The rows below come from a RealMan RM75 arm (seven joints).
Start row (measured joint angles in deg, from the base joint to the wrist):
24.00, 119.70, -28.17, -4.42, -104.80, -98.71, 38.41
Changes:
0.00, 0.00, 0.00, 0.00, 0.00, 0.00, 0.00
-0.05, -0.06, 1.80, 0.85, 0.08, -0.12, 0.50
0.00, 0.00, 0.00, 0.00, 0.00, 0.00, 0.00
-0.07, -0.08, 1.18, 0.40, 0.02, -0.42, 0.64
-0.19, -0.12, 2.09, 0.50, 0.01, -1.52, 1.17
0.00, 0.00, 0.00, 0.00, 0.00, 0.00, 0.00
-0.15, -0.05, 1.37, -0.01, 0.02, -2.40, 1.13
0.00, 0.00, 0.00, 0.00, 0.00, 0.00, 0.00
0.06, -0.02, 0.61, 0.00, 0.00, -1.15, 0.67
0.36, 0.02, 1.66, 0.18, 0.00, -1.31, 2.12
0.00, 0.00, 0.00, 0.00, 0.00, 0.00, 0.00
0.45, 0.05, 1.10, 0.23, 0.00, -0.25, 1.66
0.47, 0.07, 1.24, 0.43, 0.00, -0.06, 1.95
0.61, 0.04, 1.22, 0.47, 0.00, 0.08, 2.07
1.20, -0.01, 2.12, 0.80, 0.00, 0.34, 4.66
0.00, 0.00, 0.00, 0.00, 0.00, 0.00, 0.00
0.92, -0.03, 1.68, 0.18, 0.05, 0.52, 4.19
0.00, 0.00, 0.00, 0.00, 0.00, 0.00, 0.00
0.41, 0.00, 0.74, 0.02, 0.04, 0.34, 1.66
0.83, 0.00, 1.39, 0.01, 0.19, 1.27, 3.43
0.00, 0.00, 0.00, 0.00, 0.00, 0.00, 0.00
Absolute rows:
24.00, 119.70, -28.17, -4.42, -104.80, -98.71, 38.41
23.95, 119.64, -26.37, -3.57, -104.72, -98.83, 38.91
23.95, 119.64, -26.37, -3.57, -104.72, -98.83, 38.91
23.88, 119.56, -25.19, -3.17, -104.70, -99.25, 39.55
23.69, 119.44, -23.10, -2.67, -104.69, -100.77, 40.72
23.69, 119.44, -23.10, -2.67, -104.69, -100.77, 40.72
23.54, 119.39, -21.73, -2.68, -104.67, -103.17, 41.85
23.54, 119.39, -21.73, -2.68, -104.67, -103.17, 41.85
23.60, 119.37, -21.12, -2.68, -104.67, -104.32, 42.52
23.96, 119.39, -19.46, -2.50, -104.67, -105.63, 44.64
23.96, 119.39, -19.46, -2.50, -104.67, -105.63, 44.64
24.41, 119.44, -18.36, -2.27, -104.67, -105.88, 46.30
24.88, 119.51, -17.12, -1.84, -104.67, -105.94, 48.25
25.49, 119.55, -15.90, -1.37, -104.67, -105.86, 50.32
26.69, 119.54, -13.78, -0.57, -104.67, -105.52, 54.98
26.69, 119.54, -13.78, -0.57, -104.67, -105.52, 54.98
27.61, 119.51, -12.10, -0.39, -104.62, -105.00, 59.17
27.61, 119.51, -12.10, -0.39, -104.62, -105.00, 59.17
28.02, 119.51, -11.36, -0.37, -104.58, -104.66, 60.83
28.85, 119.51, -9.97, -0.36, -104.39, -103.39, 64.26
28.85, 119.51, -9.97, -0.36, -104.39, -103.39, 64.26

